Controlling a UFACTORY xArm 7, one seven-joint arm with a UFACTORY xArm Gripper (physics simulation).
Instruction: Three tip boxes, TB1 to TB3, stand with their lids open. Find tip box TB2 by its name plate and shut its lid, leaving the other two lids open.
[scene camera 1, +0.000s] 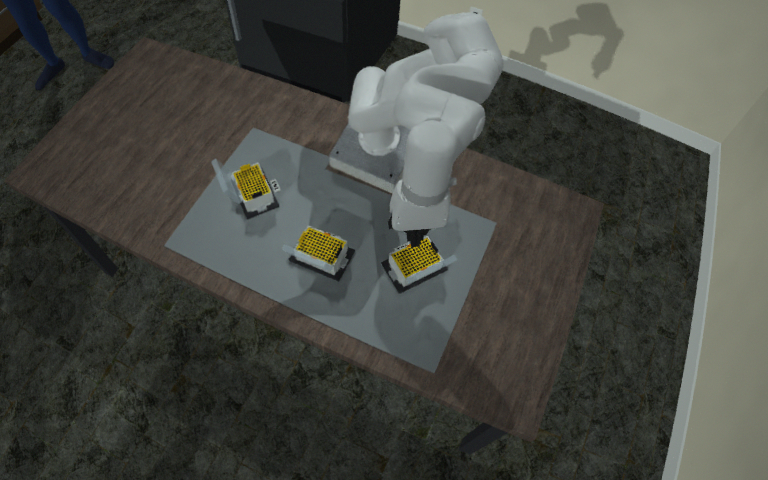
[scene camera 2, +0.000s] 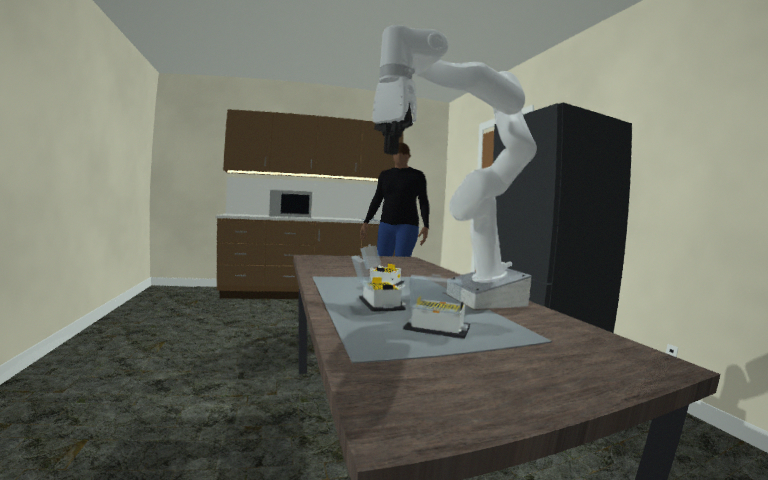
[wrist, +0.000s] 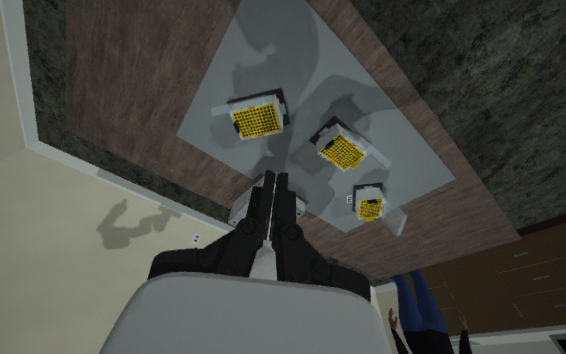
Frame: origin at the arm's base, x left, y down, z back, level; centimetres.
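Seen in the pictures: gripper, fingertip midpoint: (scene camera 1: 414, 240) (scene camera 2: 390, 153) (wrist: 274, 184); arm's base, link origin: (scene camera 1: 379, 137) (scene camera 2: 489, 276).
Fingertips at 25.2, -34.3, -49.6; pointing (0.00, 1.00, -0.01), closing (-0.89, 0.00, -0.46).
Offsets run from my fingertips to a thing's top centre, as dx, dy, dz. "*": to the spot under its first point. Level surfaces: height alone.
The middle box, TB2 @(-26.7, +34.9, +9.5) (scene camera 1: 321, 249) (scene camera 2: 382, 298) (wrist: 342, 151), has a yellow tip rack; its clear lid @(* -28.1, +28.0, +1.3) (wrist: 378, 155) stands open on the side away from the robot base. The left box, TB3 @(-54.5, +34.9, +21.1) (scene camera 1: 252, 183) (wrist: 370, 208), has its clear lid @(-59.0, +27.0, +16.1) (scene camera 1: 219, 175) (wrist: 396, 220) open. The right box, TB1 @(-1.4, +34.9, +16.1) (scene camera 1: 416, 262) (scene camera 2: 437, 318) (wrist: 257, 120), also has its clear lid (scene camera 1: 450, 261) (wrist: 220, 109) open. The name plates are too small to read here. My gripper (scene camera 1: 416, 243) (scene camera 2: 390, 151) (wrist: 274, 184) is shut and empty, high above the boxes, over TB1 in scene camera 1.
The boxes stand on a grey mat @(dy +42.4) (scene camera 1: 209, 237) (scene camera 2: 509, 337) (wrist: 420, 170) on the wooden table @(dy +42.7) (scene camera 1: 130, 113) (scene camera 2: 509, 396). The robot base plate (scene camera 1: 362, 155) (scene camera 2: 492, 294) is at the table's back edge. A dark cabinet (scene camera 1: 294, 50) (scene camera 2: 594, 215) stands behind. A person (scene camera 2: 402, 198) stands beyond the far table end.
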